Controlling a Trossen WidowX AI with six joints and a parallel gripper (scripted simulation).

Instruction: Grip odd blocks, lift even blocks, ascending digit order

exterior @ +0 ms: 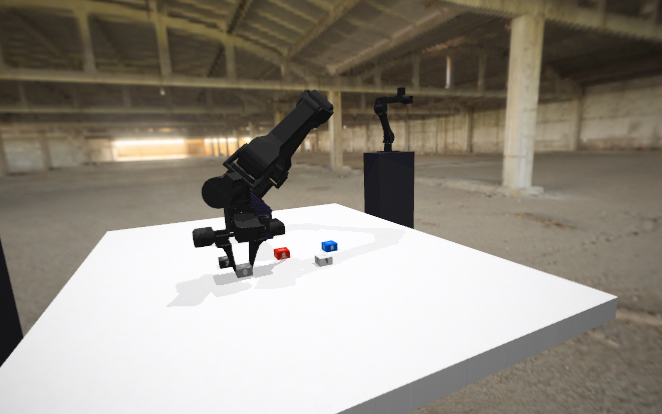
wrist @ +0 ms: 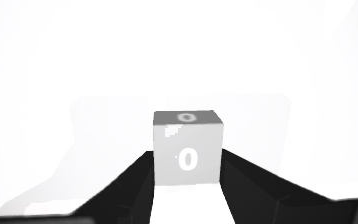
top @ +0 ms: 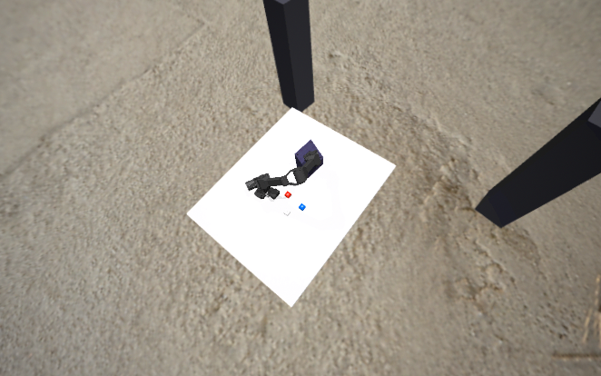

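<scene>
Now: gripper tip 1 cm short of the grey block. From my gripper tip the other things lie so: white block (18 cm to the left); then black block (8 cm behind, 4 cm to the right); then red block (8 cm behind, 10 cm to the left).
</scene>
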